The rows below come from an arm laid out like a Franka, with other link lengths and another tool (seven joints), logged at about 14 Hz.
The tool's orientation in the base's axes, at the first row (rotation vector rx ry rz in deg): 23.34, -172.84, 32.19
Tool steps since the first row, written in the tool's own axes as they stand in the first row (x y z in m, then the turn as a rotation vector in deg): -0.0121, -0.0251, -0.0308, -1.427, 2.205, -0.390; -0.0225, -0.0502, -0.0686, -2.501, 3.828, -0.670; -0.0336, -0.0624, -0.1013, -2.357, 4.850, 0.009; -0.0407, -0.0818, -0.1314, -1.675, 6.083, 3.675
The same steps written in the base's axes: 0.0182, -0.0085, 0.0363, 0.791, 2.478, -0.535; 0.0348, -0.0149, 0.0794, 1.396, 4.305, -0.937; 0.0486, -0.0114, 0.1131, 0.989, 4.944, -1.912; 0.0605, -0.0162, 0.1473, 0.015, 4.566, -5.698
